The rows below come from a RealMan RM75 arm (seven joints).
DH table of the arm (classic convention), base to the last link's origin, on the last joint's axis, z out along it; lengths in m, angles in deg. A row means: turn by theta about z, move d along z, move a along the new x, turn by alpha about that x. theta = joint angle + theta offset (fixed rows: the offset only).
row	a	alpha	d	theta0
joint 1	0	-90	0.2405	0
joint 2	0	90	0	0
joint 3	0	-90	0.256	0
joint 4	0	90	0	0
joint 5	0	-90	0.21	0
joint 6	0	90	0	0
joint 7	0	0	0.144	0
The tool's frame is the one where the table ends.
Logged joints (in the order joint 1, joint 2, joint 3, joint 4, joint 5, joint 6, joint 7), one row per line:
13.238, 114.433, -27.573, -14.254, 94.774, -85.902, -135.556
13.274, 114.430, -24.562, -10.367, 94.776, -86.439, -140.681
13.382, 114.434, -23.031, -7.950, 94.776, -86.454, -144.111
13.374, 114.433, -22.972, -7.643, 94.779, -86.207, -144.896
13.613, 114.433, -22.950, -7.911, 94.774, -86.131, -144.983
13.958, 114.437, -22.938, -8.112, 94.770, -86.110, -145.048
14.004, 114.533, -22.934, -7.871, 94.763, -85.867, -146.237
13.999, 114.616, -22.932, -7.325, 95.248, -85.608, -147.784
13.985, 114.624, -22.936, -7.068, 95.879, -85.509, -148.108
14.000, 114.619, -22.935, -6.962, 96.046, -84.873, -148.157
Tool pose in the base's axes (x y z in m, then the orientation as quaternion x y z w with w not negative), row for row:
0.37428, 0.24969, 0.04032, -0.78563, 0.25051, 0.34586, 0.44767
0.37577, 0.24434, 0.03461, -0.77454, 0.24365, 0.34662, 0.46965
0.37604, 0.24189, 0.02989, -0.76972, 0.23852, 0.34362, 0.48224
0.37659, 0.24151, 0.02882, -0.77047, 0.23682, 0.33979, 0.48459
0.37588, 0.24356, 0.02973, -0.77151, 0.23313, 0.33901, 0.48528
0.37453, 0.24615, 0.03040, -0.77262, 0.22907, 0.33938, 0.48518
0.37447, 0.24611, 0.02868, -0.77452, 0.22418, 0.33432, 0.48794
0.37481, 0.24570, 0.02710, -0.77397, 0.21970, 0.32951, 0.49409
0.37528, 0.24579, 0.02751, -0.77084, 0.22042, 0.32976, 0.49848
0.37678, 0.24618, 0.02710, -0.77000, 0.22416, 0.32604, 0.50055
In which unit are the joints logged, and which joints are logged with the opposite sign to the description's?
The joints are logged in degrees. Opposite sign: joint 6.
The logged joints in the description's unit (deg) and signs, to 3 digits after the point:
13.238, 114.433, -27.573, -14.254, 94.774, 85.902, -135.556
13.274, 114.430, -24.562, -10.367, 94.776, 86.439, -140.681
13.382, 114.434, -23.031, -7.950, 94.776, 86.454, -144.111
13.374, 114.433, -22.972, -7.643, 94.779, 86.207, -144.896
13.613, 114.433, -22.950, -7.911, 94.774, 86.131, -144.983
13.958, 114.437, -22.938, -8.112, 94.770, 86.110, -145.048
14.004, 114.533, -22.934, -7.871, 94.763, 85.867, -146.237
13.999, 114.616, -22.932, -7.325, 95.248, 85.608, -147.784
13.985, 114.624, -22.936, -7.068, 95.879, 85.509, -148.108
14.000, 114.619, -22.935, -6.962, 96.046, 84.873, -148.157

